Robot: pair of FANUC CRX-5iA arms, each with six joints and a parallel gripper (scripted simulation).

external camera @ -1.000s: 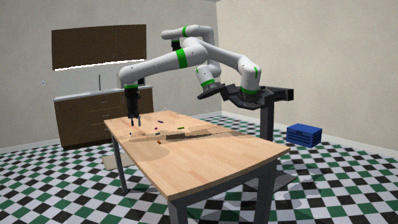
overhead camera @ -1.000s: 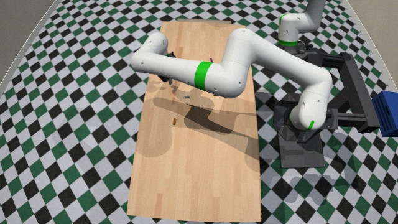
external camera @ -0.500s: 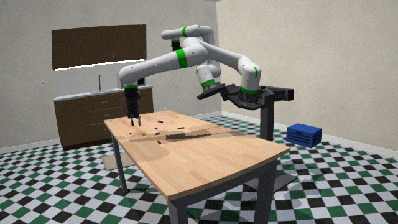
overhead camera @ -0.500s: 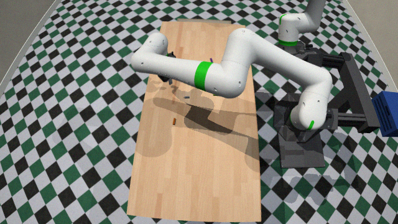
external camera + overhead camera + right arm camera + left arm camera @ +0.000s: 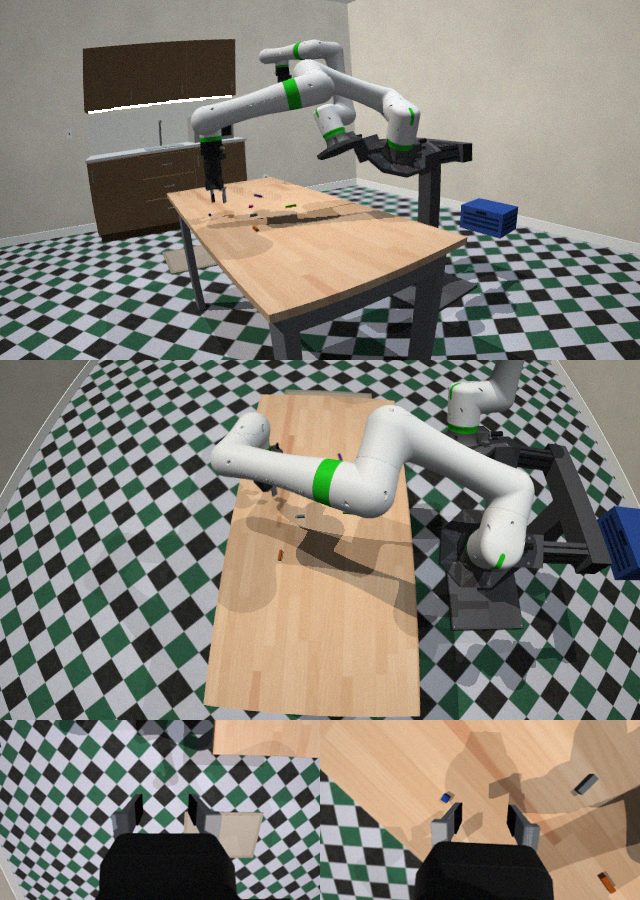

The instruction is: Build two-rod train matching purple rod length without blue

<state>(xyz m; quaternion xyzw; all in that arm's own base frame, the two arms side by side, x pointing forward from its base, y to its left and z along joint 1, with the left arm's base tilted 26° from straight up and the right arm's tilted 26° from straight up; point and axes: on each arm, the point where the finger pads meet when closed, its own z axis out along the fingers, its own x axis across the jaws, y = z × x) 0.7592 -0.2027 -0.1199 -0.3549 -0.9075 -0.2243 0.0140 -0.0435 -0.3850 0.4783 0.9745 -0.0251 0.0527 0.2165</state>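
Note:
Right now the magenta rod is 160 mm behind my left hand, 70 mm to the right of it and 70 mm below it. Also, from my left hand: blue rod 40 mm ahead, 40 mm to the right, 70 mm below; then orange rod 80 mm behind, 240 mm to the left, 70 mm below; then grey rod 130 mm behind, 70 mm to the left, 70 mm below.

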